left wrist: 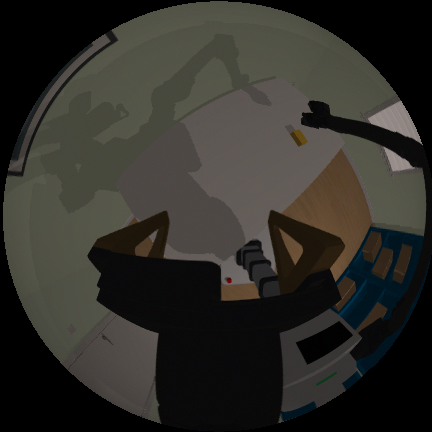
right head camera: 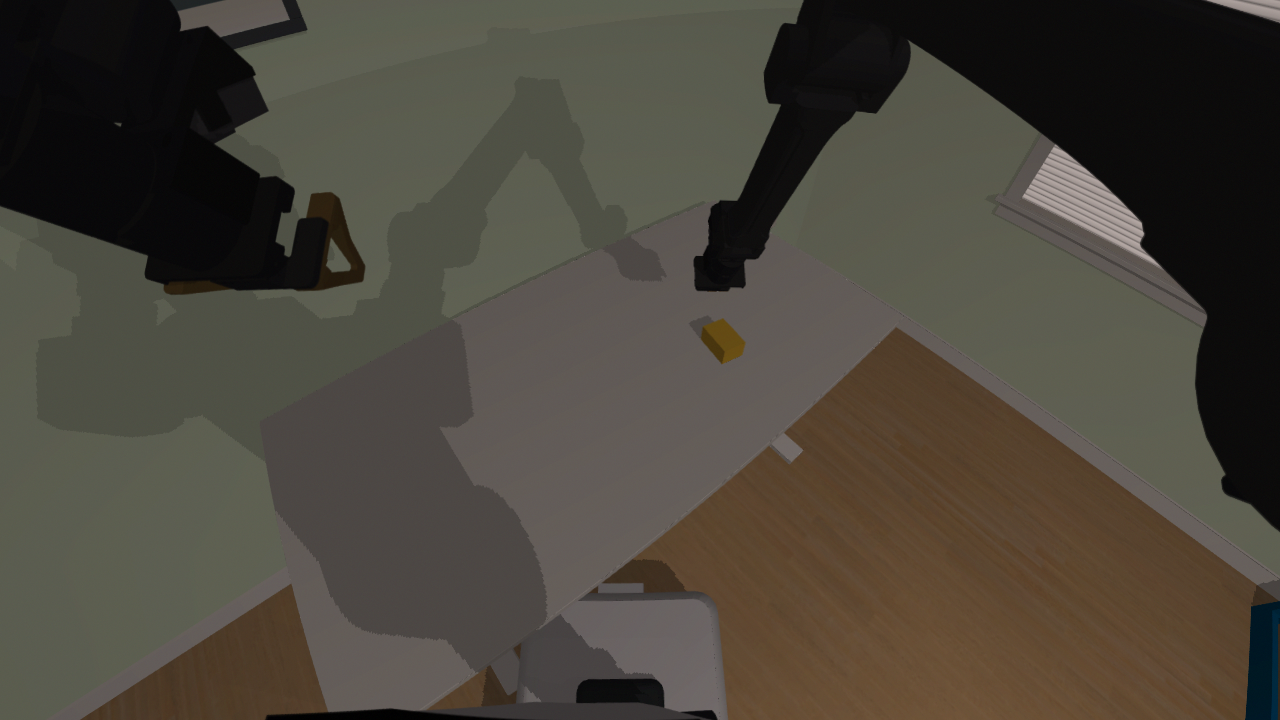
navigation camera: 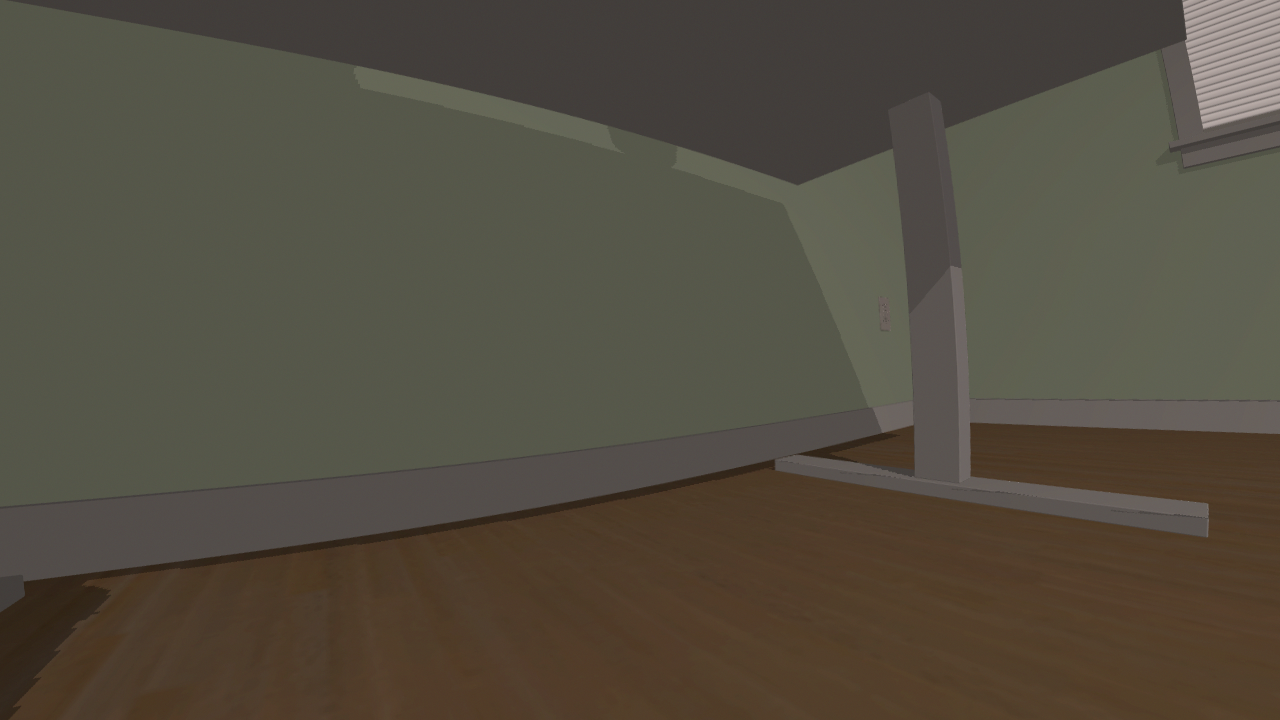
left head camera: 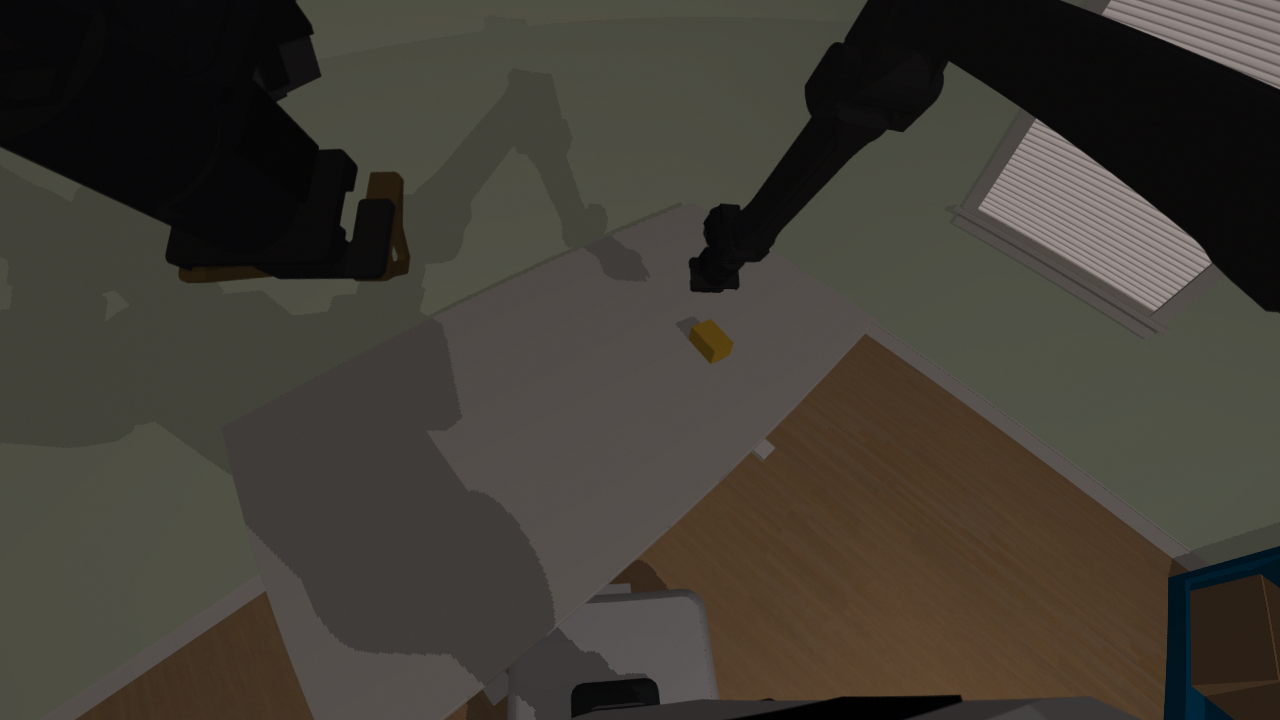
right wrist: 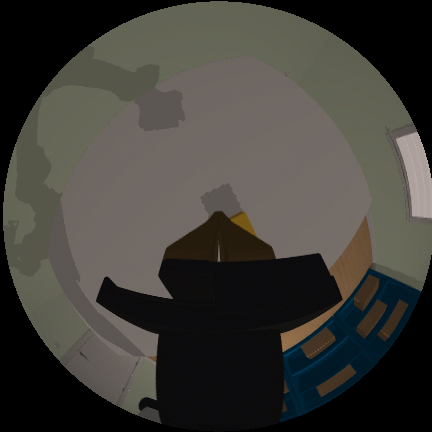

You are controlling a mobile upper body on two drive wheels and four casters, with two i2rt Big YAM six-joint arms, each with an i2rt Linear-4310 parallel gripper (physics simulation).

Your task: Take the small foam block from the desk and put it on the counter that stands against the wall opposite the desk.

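Frame: origin at the left arm's base, x ahead, y left, z up, level; centimetres.
Where they show: left gripper, fingertip midpoint: (left wrist: 218, 215) (right head camera: 314, 275) (left head camera: 347, 265); right gripper, fingertip midpoint: (left wrist: 300, 119) (right head camera: 711, 285) (left head camera: 702, 286) (right wrist: 218, 216).
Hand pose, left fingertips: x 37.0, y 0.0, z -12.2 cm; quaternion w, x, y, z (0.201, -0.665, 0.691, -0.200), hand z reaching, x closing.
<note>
After its pixels a point has its place.
The yellow foam block (left head camera: 711, 341) @[x 76.5, y -47.4, z -64.5 cm] (right head camera: 723, 341) @[x 76.4, y -47.7, z -64.5 cm] (left wrist: 299, 138) @[x 76.6, y -47.1, z -64.5 cm] lies on the light grey desk (left head camera: 572, 385) @[x 67.8, y -15.2, z -69.0 cm] (right head camera: 590, 385) @[x 67.7, y -17.3, z -69.0 cm] (left wrist: 240, 145) @[x 70.2, y -12.2, z -69.0 cm] (right wrist: 225, 140) @[x 99.0, y -46.0, z -69.0 cm]. In the right wrist view part of the foam block (right wrist: 244, 224) @[x 81.9, y -48.8, z -64.5 cm] shows behind the fingertips. My right gripper (right wrist: 218, 216) @[x 83.7, y -44.5, z -53.9 cm] is shut and empty, above the desk and apart from the block; in the head views its fingers are hidden behind its body. My left gripper (left wrist: 218, 215) @[x 37.0, y 0.0, z -12.2 cm] is wide open and empty, well to the left of the block in the head views. I cannot make out the counter in these views.
A blue rack (left head camera: 1177, 626) (right wrist: 327, 320) with brown boxes stands to the right. A window with blinds (left head camera: 1083, 205) @[x 118.9, y -197.6, z -35.6 cm] is in the right wall. Under the desk, a grey leg (navigation camera: 939, 376) @[x 109.0, y -67.4, z -120.8 cm] with a long foot (navigation camera: 1092, 505) @[x 90.7, y -79.6, z -138.8 cm] stands on the wood floor (navigation camera: 626, 626) @[x 72.3, y -18.0, z -141.0 cm].
</note>
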